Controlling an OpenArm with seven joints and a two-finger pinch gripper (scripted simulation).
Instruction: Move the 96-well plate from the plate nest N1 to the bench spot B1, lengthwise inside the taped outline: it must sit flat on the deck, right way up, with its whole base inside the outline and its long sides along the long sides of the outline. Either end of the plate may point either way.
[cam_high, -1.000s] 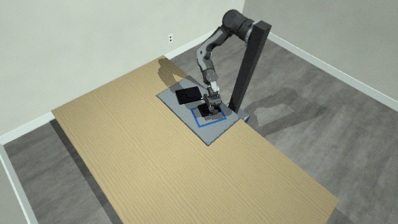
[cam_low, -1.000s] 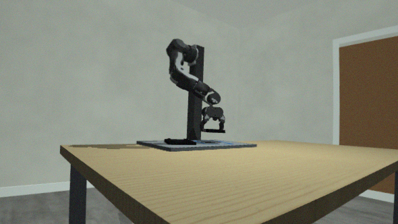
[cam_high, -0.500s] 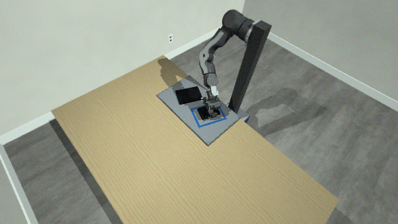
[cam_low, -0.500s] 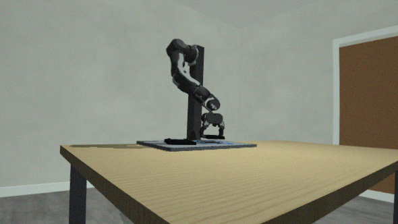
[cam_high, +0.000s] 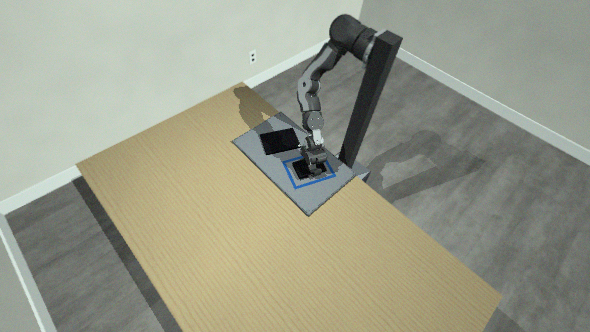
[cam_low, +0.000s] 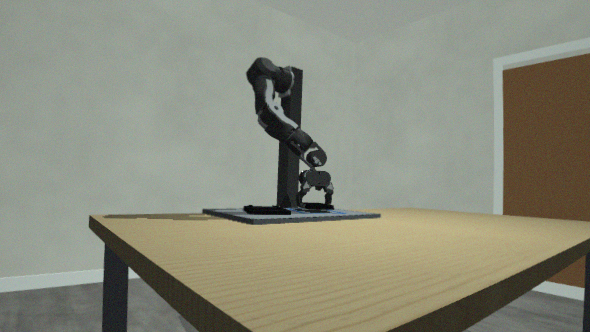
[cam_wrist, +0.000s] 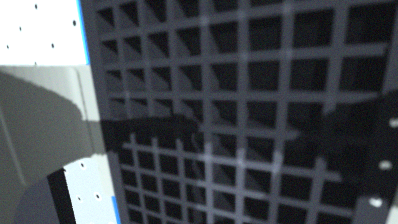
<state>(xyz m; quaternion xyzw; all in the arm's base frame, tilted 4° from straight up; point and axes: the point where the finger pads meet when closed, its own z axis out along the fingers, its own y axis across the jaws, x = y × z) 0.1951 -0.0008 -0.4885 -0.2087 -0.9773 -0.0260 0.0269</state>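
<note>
The black 96-well plate lies right at my hand. Round my hand: black plate nest N1: 200 mm to the right, 10 mm below, 10 mm behind.
</note>
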